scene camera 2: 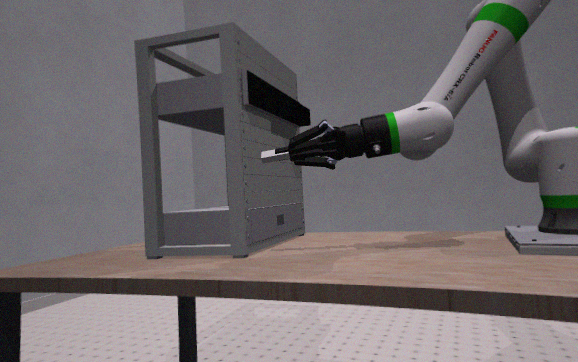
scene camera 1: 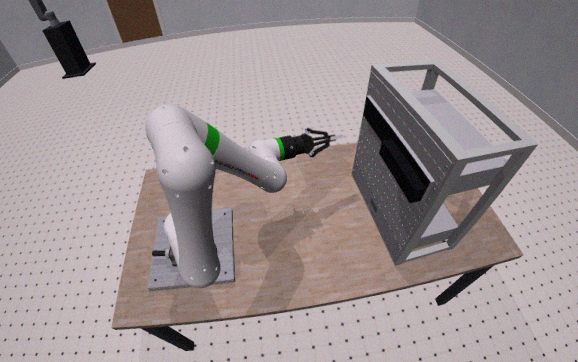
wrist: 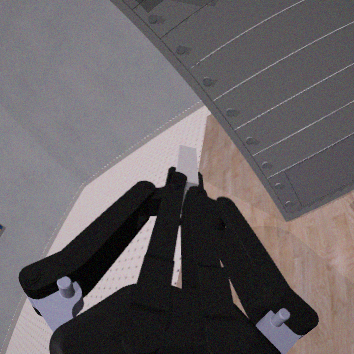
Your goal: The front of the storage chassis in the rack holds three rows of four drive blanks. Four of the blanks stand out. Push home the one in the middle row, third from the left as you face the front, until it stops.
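Seen in the pictures: gripper, between the fingertips: (scene camera 2: 262,157) (scene camera 1: 341,136) (wrist: 184,159); arm's base, origin of its link: (scene camera 2: 577,231).
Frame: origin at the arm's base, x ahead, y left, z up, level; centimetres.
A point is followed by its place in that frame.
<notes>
The storage chassis (scene camera 1: 400,155) @[x 72.0, y 8.3, z 41.8 cm] (scene camera 2: 275,99) @[x 71.1, y 18.9, z 40.9 cm] shows as a black front standing out from the upper part of the rack (scene camera 1: 495,151) @[x 90.1, y -5.7, z 55.8 cm] (scene camera 2: 234,175) @[x 70.8, y 41.6, z 17.9 cm]. Its rows of drive blanks cannot be made out in either scene view, and I cannot tell which blanks stand out. My gripper (scene camera 1: 331,138) @[x 61.5, y 43.0, z 21.5 cm] (scene camera 2: 286,150) (wrist: 184,159) @[x 61.5, y 43.0, z 21.5 cm] is shut, with nothing held between its fingers. A pale bar (scene camera 2: 270,155) (wrist: 188,159) sticks out past the fingertips. In scene camera 1, the gripper is in front of the rack, apart from it. In scene camera 2, it appears lower than the chassis.
Flat grey panels (scene camera 2: 272,192) @[x 72.1, y 21.8, z 13.2 cm] (wrist: 290,60) @[x 70.6, y 30.5, z 22.0 cm] with screws along their edge cover the rack front below the chassis. The rack stands on a wooden table (scene camera 1: 320,260) @[x 48.5, y -3.4, z -2.7 cm] (scene camera 2: 380,270) @[x 32.9, y 48.6, z -2.7 cm]. In the wrist view, the rack's side edge runs diagonally to the right of the bar.
</notes>
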